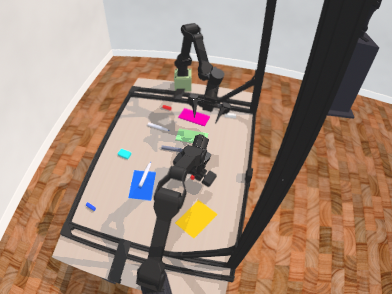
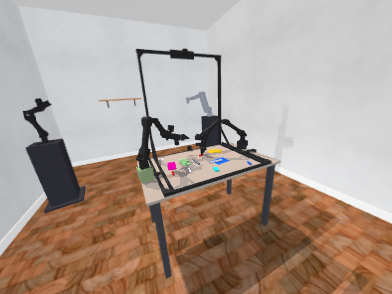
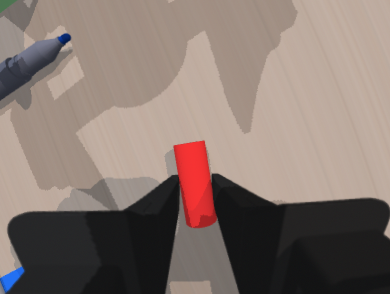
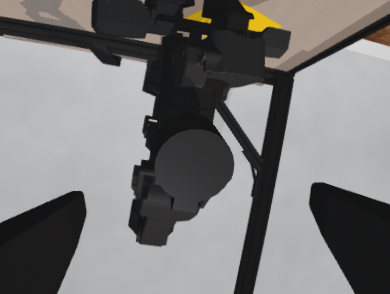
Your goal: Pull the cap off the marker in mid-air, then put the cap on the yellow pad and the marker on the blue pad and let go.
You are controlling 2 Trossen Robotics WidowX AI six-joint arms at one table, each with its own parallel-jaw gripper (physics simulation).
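Places are measured from the left arm's base along level axes (x down, y left, z ahead), in centimetres.
Pixels of known places: left gripper, fingertip midpoint: [image 1: 194,174] [image 2: 201,155] [image 3: 195,181]; right gripper, fingertip midpoint: [image 1: 205,120] [image 2: 187,138] [image 4: 199,198]; left arm's base, link origin: [image 1: 153,284] [image 2: 242,140]; right arm's base, link origin: [image 1: 182,73] [image 2: 144,167].
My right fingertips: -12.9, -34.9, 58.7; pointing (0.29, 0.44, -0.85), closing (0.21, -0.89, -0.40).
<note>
Ahead of a thing's pixels: the offset from my right fingertips to its top centre, as dx, dy, dz.
My left gripper [image 3: 195,181] is shut on a red cap @[+19.6, +7.6, -11.6] [image 1: 192,177] [image 3: 191,157], one finger against each side, low at the table; whether the cap is lifted is unclear. A white marker @[+19.9, +29.0, -5.7] [image 1: 145,175] lies on the blue pad @[+21.7, +31.6, -10.7] [image 1: 146,194] [image 2: 224,161], one end past its edge. A dark grey marker @[+19.8, +12.4, +4.4] [image 1: 171,148] [image 3: 30,62] with a blue tip lies beside the left gripper. The yellow pad @[+21.7, +12.3, -32.6] [image 1: 196,219] [image 2: 215,151] [image 4: 257,17] lies flat near the left arm. My right gripper [image 1: 206,119] is open and empty, above the table's far part.
A magenta pad @[+20.9, -1.5, +23.6] [image 1: 200,119] and a green pad @[+20.9, +3.0, +10.6] [image 1: 185,135] lie toward the right arm. A light grey marker @[+20.1, +18.1, +20.8] [image 1: 158,127], a second red piece @[+19.6, +11.2, +34.0] [image 1: 166,107], a cyan block @[+20.2, +37.7, +8.2] [image 1: 124,154] and a small blue piece @[+19.6, +57.3, -17.7] [image 1: 90,206] lie on the table. A black frame [image 1: 102,145] borders it.
</note>
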